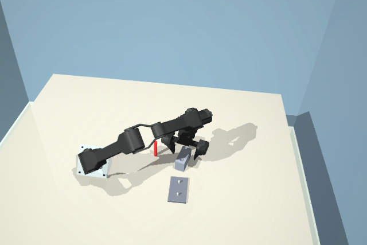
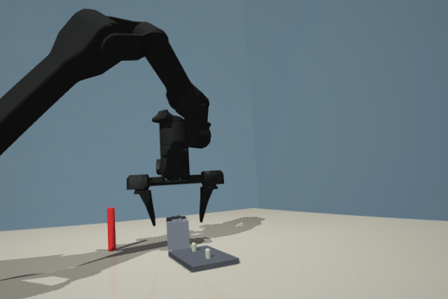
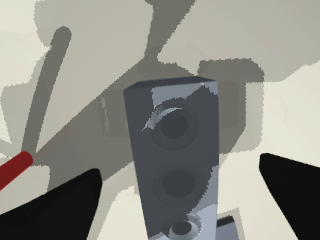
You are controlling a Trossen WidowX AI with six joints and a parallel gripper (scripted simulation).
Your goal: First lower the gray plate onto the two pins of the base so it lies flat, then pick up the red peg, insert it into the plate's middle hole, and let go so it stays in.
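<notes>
The gray plate is right at my gripper tip. Also, from my gripper tip: dark base (14 cm to the right, 3 cm below, 3 cm behind); red peg (12 cm behind, 4 cm to the left).
</notes>
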